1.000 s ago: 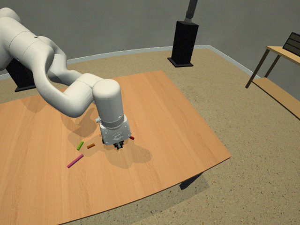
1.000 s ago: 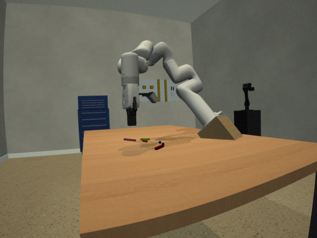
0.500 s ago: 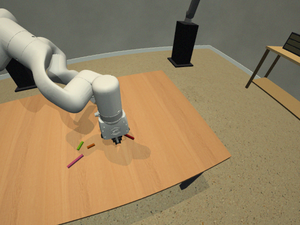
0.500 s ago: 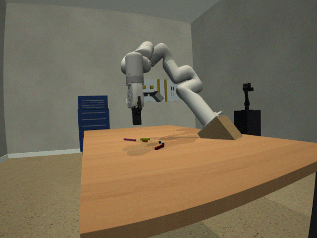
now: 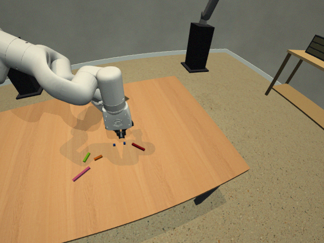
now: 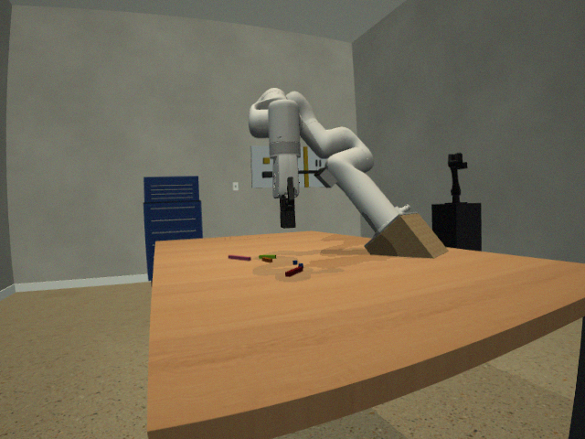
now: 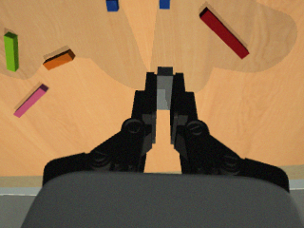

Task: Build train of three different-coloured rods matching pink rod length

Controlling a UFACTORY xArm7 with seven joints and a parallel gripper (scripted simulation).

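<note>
Now: the red rod 12 cm below my hand, 6 cm to the left of it and 1 cm ahead of it. Also, from my hand: orange rod 13 cm to the right, 12 cm below, 2 cm ahead; then grey rod 2 cm below; then lime rod 19 cm to the right, 12 cm below, 1 cm ahead.
</note>
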